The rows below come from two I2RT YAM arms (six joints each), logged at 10 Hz.
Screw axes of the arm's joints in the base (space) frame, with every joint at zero. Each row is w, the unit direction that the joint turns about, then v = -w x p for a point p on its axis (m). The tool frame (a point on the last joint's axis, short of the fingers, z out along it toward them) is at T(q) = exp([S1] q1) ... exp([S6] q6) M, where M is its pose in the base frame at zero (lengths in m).
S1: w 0 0 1 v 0 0 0
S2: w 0 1 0 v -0.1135 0 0.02
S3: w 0 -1 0 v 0.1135 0 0.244
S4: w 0 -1 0 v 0.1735 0 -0.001
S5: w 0 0 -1 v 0 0.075 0
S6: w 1 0 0 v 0 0.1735 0
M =
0 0 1 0.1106
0 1 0 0
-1 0 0 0.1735
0 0 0 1
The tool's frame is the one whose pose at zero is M.
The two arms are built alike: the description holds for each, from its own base.
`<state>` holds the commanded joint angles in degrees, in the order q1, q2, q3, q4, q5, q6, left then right.
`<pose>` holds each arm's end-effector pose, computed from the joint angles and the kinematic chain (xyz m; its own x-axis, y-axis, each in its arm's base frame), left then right.
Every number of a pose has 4 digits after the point.
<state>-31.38 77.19 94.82 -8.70 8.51 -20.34 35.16 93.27 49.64 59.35 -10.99 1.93</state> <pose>0.2403 -0.1527 0.5193 -0.0981 -0.3428 -0.9343 0.6460 0.6922 -0.3218 0.2893 0.2121 0.2810 0.1973 0.1794 -0.9638 -0.7224 0.6912 -0.0192</pose>
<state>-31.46 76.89 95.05 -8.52 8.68 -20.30 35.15 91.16 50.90 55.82 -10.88 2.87</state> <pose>0.2376 -0.1517 0.5223 -0.0891 -0.3476 -0.9334 0.6525 0.6877 -0.3183 0.2873 0.2105 0.2941 0.1833 0.1892 -0.9647 -0.7241 0.6897 -0.0023</pose>
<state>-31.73 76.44 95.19 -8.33 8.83 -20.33 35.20 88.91 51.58 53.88 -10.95 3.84</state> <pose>0.2337 -0.1510 0.5255 -0.0809 -0.3536 -0.9319 0.6612 0.6806 -0.3157 0.2826 0.2076 0.3076 0.1844 0.2105 -0.9600 -0.7287 0.6847 0.0102</pose>
